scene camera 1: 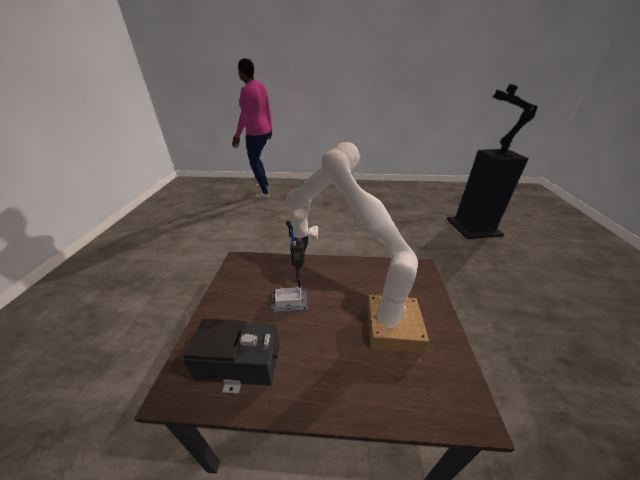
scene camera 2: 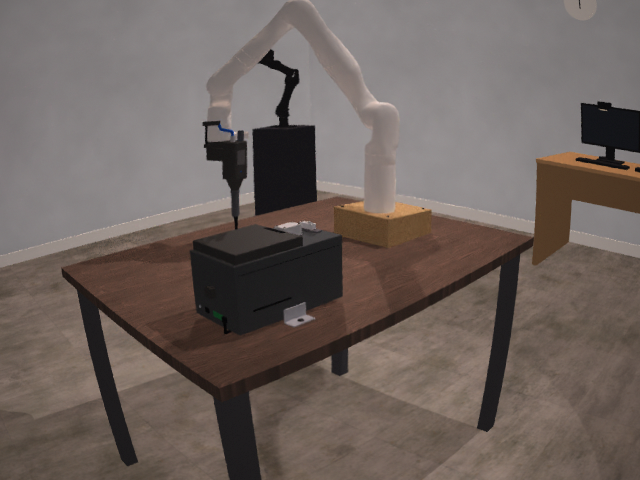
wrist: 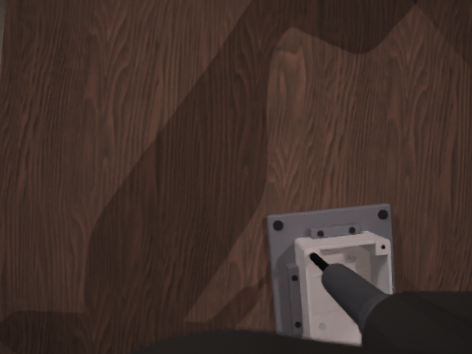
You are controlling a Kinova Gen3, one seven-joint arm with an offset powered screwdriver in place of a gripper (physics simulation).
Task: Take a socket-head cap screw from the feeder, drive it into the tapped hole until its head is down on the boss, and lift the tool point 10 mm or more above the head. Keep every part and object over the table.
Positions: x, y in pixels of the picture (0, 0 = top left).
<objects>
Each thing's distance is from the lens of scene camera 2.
black screw feeder (scene camera 2: 316, 279): 122 cm
</objects>
